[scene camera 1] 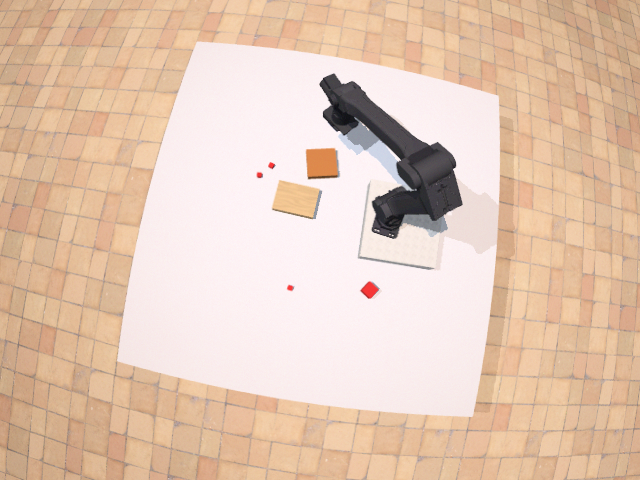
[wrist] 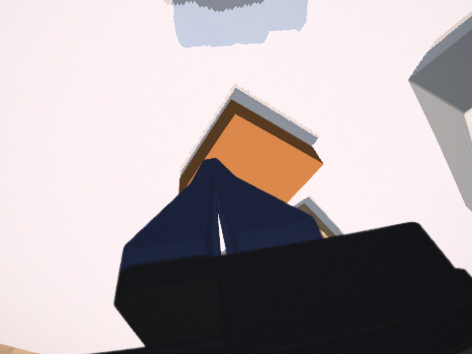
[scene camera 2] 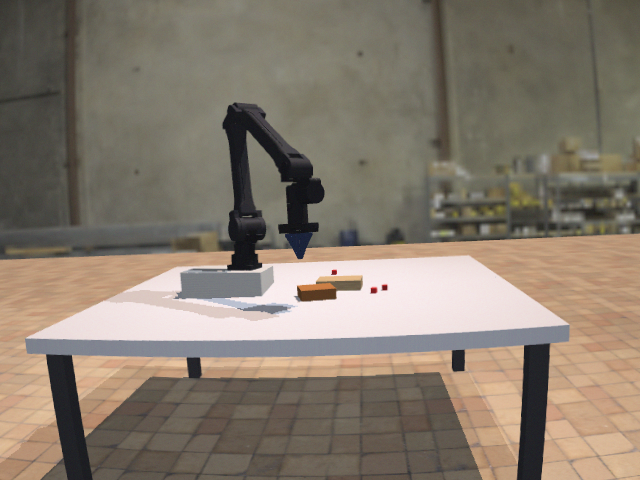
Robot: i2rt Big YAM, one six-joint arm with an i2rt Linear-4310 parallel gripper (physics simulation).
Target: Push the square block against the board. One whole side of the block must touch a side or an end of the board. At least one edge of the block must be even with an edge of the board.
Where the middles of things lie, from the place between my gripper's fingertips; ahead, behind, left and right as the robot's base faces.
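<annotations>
The light wooden board (scene camera 1: 290, 198) is 24 cm to the left of my hand, 6 cm ahead of it and 11 cm below it. Then I consider the orange square block (scene camera 1: 321, 163), which is 11 cm below my hand, 9 cm to the left of it and 2 cm ahead of it. Going by their middles, the orange square block is the nearest to my hand of the things named here.
</annotations>
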